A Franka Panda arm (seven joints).
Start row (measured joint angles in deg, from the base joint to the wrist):
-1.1, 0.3, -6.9, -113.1, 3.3, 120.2, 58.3
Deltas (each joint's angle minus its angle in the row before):
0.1, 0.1, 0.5, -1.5, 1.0, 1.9, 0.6
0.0, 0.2, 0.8, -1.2, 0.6, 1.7, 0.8
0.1, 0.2, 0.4, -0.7, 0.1, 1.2, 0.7
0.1, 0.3, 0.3, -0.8, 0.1, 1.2, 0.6
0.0, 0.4, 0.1, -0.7, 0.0, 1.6, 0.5
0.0, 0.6, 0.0, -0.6, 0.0, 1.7, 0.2
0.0, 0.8, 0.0, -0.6, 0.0, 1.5, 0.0
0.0, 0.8, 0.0, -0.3, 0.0, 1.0, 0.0
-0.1, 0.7, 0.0, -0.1, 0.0, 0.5, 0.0
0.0, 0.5, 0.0, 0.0, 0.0, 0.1, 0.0
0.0, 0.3, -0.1, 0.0, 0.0, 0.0, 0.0
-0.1, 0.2, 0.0, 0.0, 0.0, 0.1, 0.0
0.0, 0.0, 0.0, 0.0, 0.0, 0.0, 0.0
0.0, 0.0, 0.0, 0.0, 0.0, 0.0, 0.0
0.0, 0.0, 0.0, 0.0, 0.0, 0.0, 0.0
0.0, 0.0, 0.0, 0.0, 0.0, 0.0, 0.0
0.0, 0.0, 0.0, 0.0, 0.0, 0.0, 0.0
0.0, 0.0, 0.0, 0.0, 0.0, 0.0, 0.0
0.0, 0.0, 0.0, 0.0, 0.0, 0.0, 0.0
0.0, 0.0, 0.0, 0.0, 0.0, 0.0, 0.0
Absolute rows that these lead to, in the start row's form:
-1.0, 0.4, -6.4, -114.6, 4.3, 122.1, 58.9
-1.0, 0.6, -5.6, -115.8, 4.9, 123.8, 59.7
-0.9, 0.8, -5.2, -116.5, 5.0, 125.0, 60.4
-0.8, 1.1, -4.9, -117.3, 5.1, 126.2, 61.0
-0.8, 1.5, -4.8, -118.0, 5.1, 127.8, 61.5
-0.8, 2.1, -4.8, -118.6, 5.1, 129.5, 61.7
-0.8, 2.9, -4.8, -119.2, 5.1, 131.0, 61.7
-0.8, 3.7, -4.8, -119.5, 5.1, 132.0, 61.7
-0.9, 4.4, -4.8, -119.6, 5.1, 132.5, 61.7
-0.9, 4.9, -4.8, -119.6, 5.1, 132.6, 61.7
-0.9, 5.2, -4.9, -119.6, 5.1, 132.6, 61.7
-1.0, 5.4, -4.9, -119.6, 5.1, 132.7, 61.7
-1.0, 5.4, -4.9, -119.6, 5.1, 132.7, 61.7
-1.0, 5.4, -4.9, -119.6, 5.1, 132.7, 61.7
-1.0, 5.4, -4.9, -119.6, 5.1, 132.7, 61.7
-1.0, 5.4, -4.9, -119.6, 5.1, 132.7, 61.7
-1.0, 5.4, -4.9, -119.6, 5.1, 132.7, 61.7
-1.0, 5.4, -4.9, -119.6, 5.1, 132.7, 61.7
-1.0, 5.4, -4.9, -119.6, 5.1, 132.7, 61.7
-1.0, 5.4, -4.9, -119.6, 5.1, 132.7, 61.7

